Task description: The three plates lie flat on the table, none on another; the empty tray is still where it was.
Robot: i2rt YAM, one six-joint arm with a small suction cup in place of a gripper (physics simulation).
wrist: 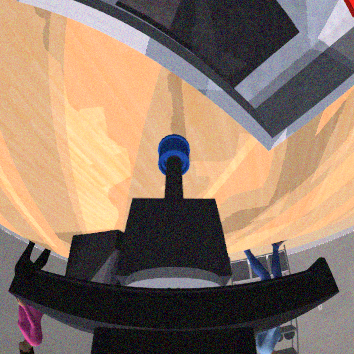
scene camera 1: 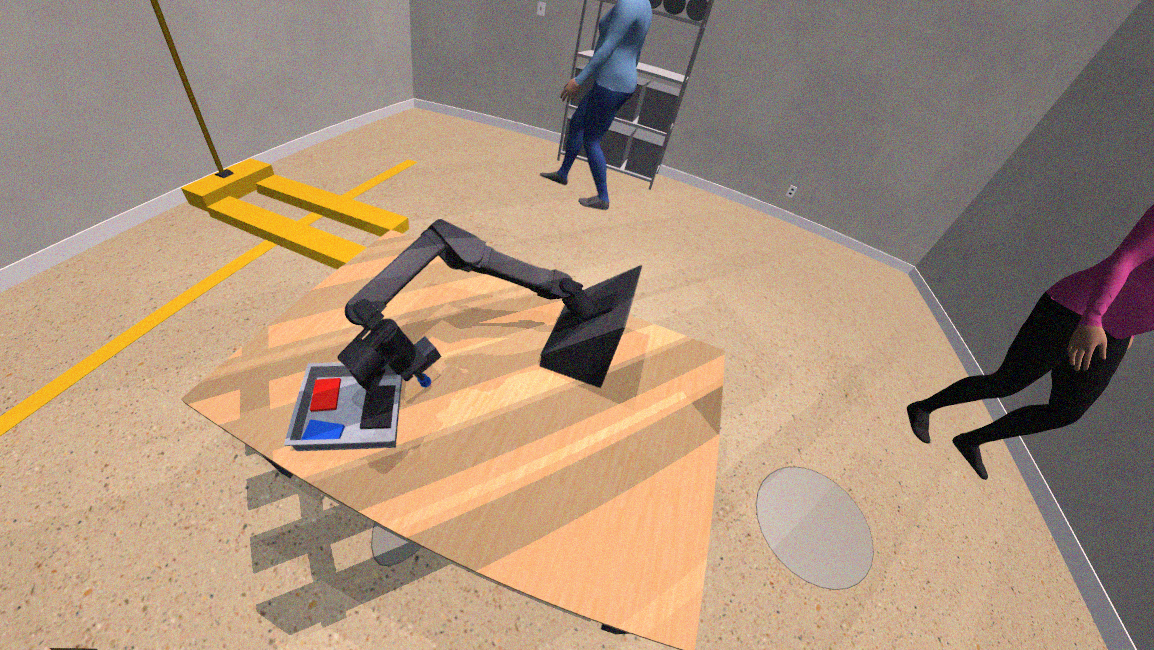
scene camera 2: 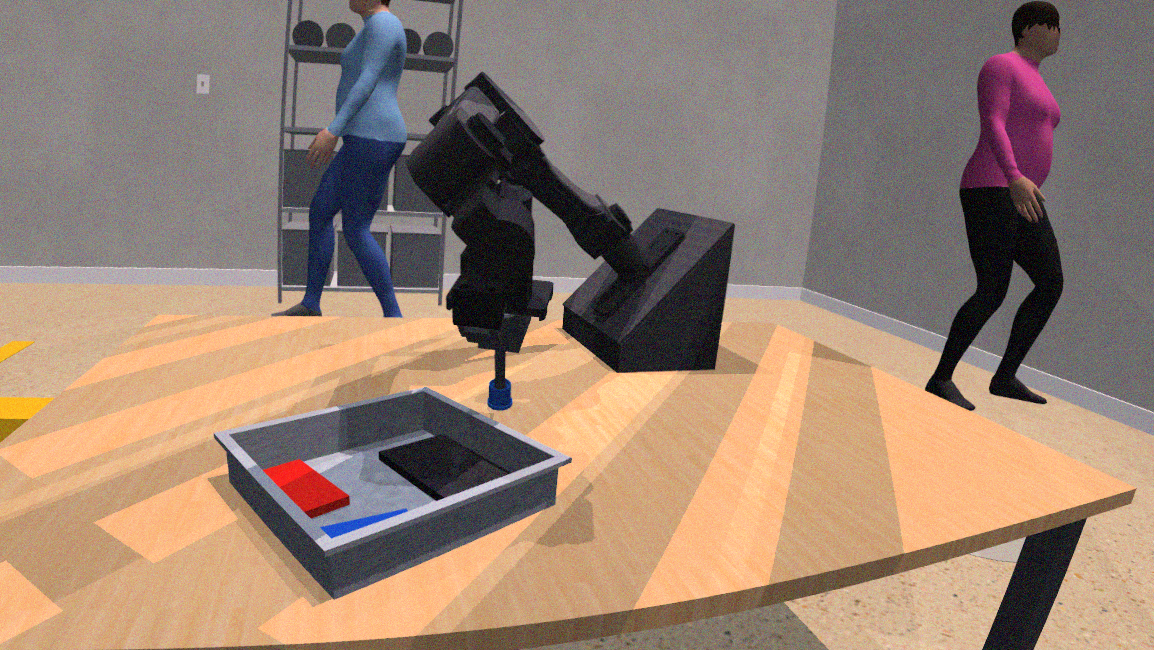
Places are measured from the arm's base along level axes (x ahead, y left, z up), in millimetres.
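Where they show: end effector, tool point: [wrist: 173,148] [scene camera 1: 425,382] [scene camera 2: 499,402]; arm's base, origin of the base link: [scene camera 1: 586,314] [scene camera 2: 640,273].
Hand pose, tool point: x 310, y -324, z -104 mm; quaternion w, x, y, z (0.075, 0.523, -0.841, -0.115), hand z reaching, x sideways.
Things, the pixels of their centre, and the offset from my tool point. Level surfaces: height alone.
- grey tray, body centre: [scene camera 2: 388,472] [scene camera 1: 350,405] dx +130, dy -139, dz -12 mm
- red plate, body centre: [scene camera 2: 293,490] [scene camera 1: 325,394] dx +124, dy -226, dz -30 mm
- blue plate, body centre: [scene camera 2: 371,541] [scene camera 1: 323,433] dx +215, dy -162, dz -29 mm
- larger black plate, body centre: [wrist: 215,6] [scene camera 2: 445,467] [scene camera 1: 380,406] dx +94, dy -80, dz -29 mm
- wooden table, its level: dz -37 mm
A grey tray [scene camera 1: 343,445] [scene camera 2: 452,516] [wrist: 200,90] stands on the table and holds three flat plates. The red plate [scene camera 1: 325,394] [scene camera 2: 308,486] [wrist: 350,5] lies at one side of the tray. The blue plate [scene camera 1: 323,429] [scene camera 2: 363,523] lies in a near corner; the tray wall hides part of it in scene camera 2. The larger black plate [scene camera 1: 377,406] [scene camera 2: 440,464] [wrist: 240,40] lies at the other side. The plates lie apart from each other. My suction cup [scene camera 1: 424,381] [scene camera 2: 499,397] [wrist: 174,150] hangs above the table just outside the tray, with nothing on it.
The wooden table [scene camera 1: 565,484] [scene camera 2: 726,516] carries the arm's black wedge base [scene camera 1: 593,339] [scene camera 2: 662,298]. A person in light blue [scene camera 1: 621,48] [scene camera 2: 375,80] stands behind the table by a shelf rack. A person in pink [scene camera 1: 1118,282] [scene camera 2: 1017,121] stands at the right, off the table.
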